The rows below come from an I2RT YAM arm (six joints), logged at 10 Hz.
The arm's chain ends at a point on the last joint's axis. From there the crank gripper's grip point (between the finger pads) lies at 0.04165 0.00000 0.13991 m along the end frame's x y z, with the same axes.
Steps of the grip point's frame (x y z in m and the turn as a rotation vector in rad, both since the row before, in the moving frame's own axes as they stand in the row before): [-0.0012, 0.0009, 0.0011, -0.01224, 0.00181, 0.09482]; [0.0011, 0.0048, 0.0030, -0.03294, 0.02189, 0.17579]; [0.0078, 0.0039, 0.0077, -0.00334, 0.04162, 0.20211]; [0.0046, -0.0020, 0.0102, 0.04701, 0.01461, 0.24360]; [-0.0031, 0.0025, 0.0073, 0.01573, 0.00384, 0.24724]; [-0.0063, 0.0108, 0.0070, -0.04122, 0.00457, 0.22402]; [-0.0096, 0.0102, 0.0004, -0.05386, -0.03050, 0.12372]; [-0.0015, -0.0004, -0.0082, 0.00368, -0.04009, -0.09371]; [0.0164, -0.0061, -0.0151, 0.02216, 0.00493, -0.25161]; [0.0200, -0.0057, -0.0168, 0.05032, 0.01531, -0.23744]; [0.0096, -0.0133, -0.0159, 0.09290, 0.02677, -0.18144]
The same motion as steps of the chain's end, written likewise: [-0.0012, -0.0048, 0.0012, -0.01224, 0.00181, 0.09482]; [-0.0009, -0.0073, 0.0041, -0.03294, 0.02189, 0.17579]; [0.0029, -0.0055, 0.0096, -0.00334, 0.04162, 0.20211]; [0.0030, -0.0058, 0.0107, 0.04701, 0.01461, 0.24360]; [-0.0026, -0.0056, 0.0074, 0.01573, 0.00384, 0.24724]; [-0.0052, -0.0042, 0.0075, -0.04122, 0.00457, 0.22402]; [-0.0045, -0.0022, -0.0005, -0.05386, -0.03050, 0.12372]; [0.0043, 0.0038, -0.0097, 0.00368, -0.04009, -0.09371]; [0.0174, 0.0074, -0.0147, 0.02216, 0.00493, -0.25161]; [0.0199, 0.0113, -0.0157, 0.05032, 0.01531, -0.23744]; [0.0078, 0.0074, -0.0138, 0.09290, 0.02677, -0.18144]
